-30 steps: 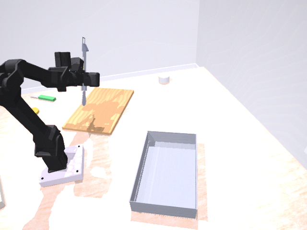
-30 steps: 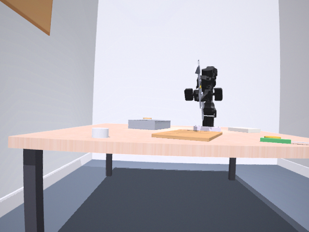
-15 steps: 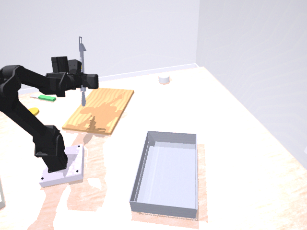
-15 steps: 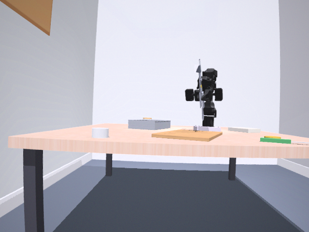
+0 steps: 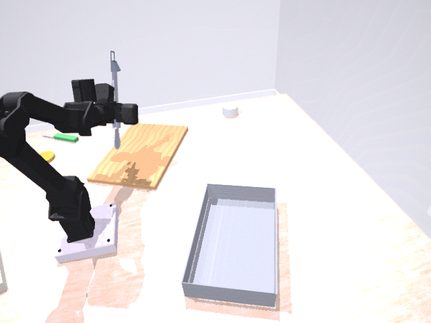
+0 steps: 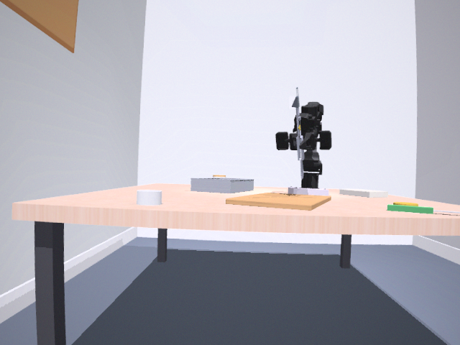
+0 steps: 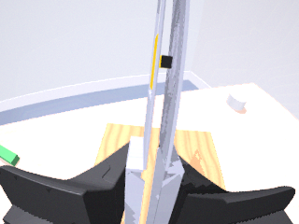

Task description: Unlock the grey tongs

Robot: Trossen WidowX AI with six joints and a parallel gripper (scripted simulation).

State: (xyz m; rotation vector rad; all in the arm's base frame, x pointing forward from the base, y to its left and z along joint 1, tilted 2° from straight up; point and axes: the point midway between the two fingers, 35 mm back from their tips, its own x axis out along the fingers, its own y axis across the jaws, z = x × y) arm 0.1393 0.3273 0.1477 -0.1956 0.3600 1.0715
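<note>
Right now my gripper tip is 170 mm above the wooden board, 30 mm short of it and 10 mm to the left of it. Also, from my gripper tip: yellow lock piece: 60 mm above, 20 mm to the right, 10 mm behind; green-handled tool: 300 mm behind, 220 mm to the left, 170 mm below; yellow disc: 320 mm behind, 170 mm below, 80 mm to the left.
</note>
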